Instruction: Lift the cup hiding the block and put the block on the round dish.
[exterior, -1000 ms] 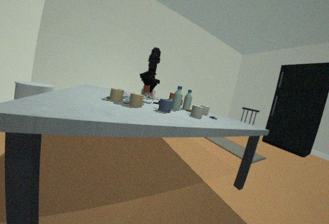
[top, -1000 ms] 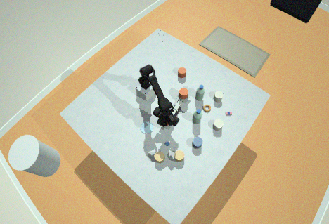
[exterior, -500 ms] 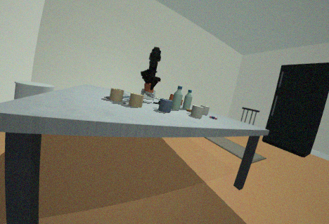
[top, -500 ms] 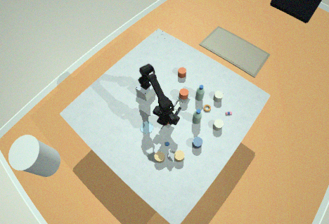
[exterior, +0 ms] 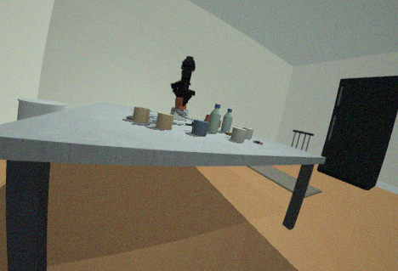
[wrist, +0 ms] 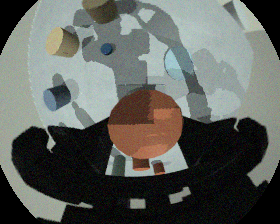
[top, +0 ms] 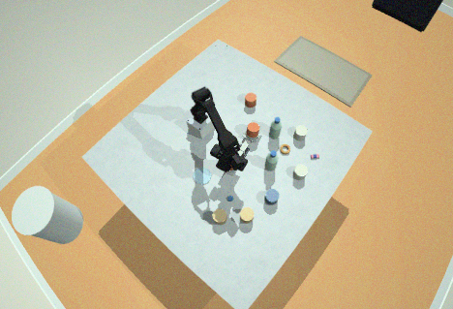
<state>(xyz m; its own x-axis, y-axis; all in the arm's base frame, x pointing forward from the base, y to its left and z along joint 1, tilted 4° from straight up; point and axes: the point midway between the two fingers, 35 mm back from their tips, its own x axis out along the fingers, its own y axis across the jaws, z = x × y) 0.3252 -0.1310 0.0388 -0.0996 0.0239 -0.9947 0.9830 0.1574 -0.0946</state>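
The block lies 3 cm below my gripper tip and 1 cm to the left of it. The rest, counted from my gripper tip: small blue piece (12 cm to the right, 11 cm below, 10 cm ahead); blue cup (28 cm ahead, 8 cm below); round pale blue dish (12 cm below, 11 cm to the right, 11 cm behind).
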